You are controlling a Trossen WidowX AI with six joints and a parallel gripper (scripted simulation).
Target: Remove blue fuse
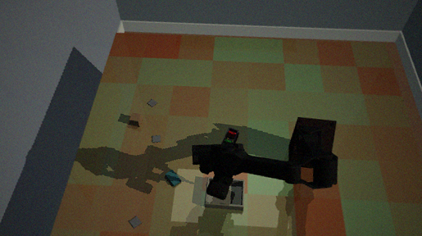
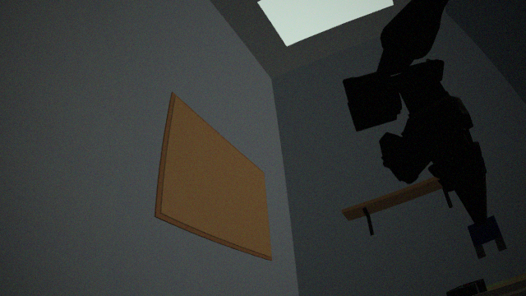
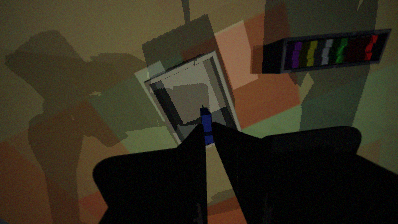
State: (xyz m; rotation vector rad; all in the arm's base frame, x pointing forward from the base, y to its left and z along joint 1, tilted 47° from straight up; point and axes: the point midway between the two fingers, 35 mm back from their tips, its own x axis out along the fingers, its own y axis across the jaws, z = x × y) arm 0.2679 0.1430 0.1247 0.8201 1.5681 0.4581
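Right now my gripper tip is 9 cm above the grey tray. From my gripper tip the other things lie so: tan cube 39 cm ahead, 26 cm to the right, 8 cm below; blue fuse 1 cm below; teal block 19 cm ahead, 3 cm to the right, 9 cm below.
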